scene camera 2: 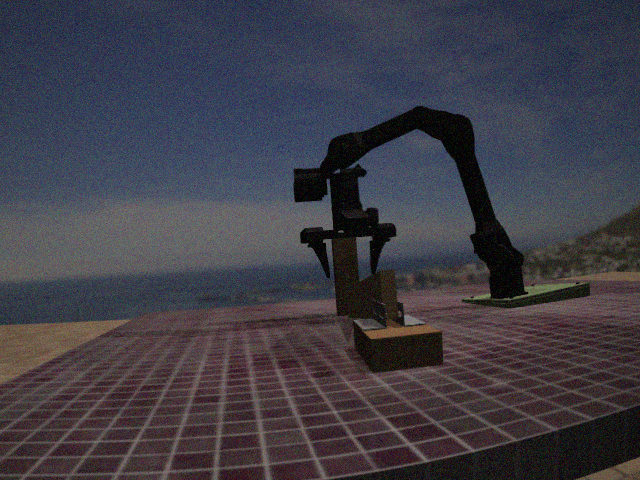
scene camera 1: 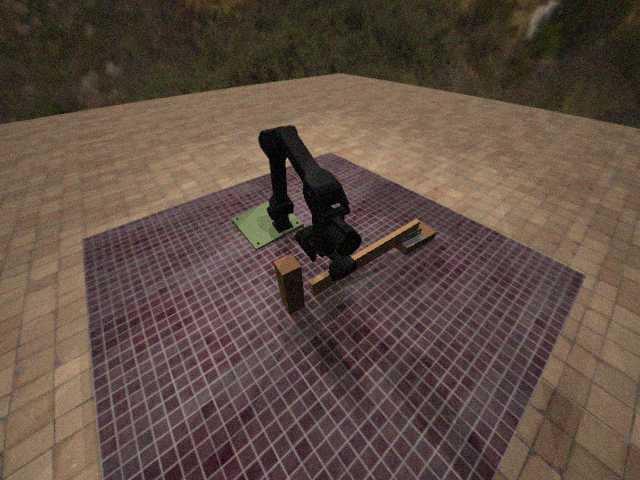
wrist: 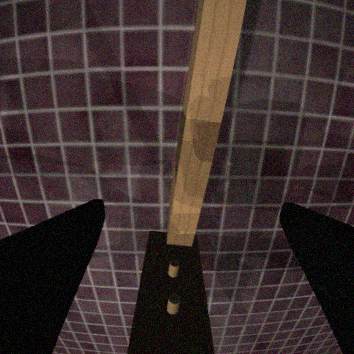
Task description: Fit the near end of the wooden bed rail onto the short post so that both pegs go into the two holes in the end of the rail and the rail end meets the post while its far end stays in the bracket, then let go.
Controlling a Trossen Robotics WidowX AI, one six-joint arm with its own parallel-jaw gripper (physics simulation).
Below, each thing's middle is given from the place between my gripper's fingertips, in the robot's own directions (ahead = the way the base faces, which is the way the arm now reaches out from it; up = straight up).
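Labels:
Relative to the short post (scene camera 2: 345,261), my gripper is 110 mm to the left. Offsets counted from my hand: wooden bed rail (scene camera 2: 381,286), 180 mm to the left and 30 mm below; grey bracket (scene camera 2: 377,322), 370 mm to the left and 40 mm below; wooden block (scene camera 2: 396,348), 400 mm to the left and 70 mm below. Going by their middles, the short post is the nearest to my gripper of the things named here.

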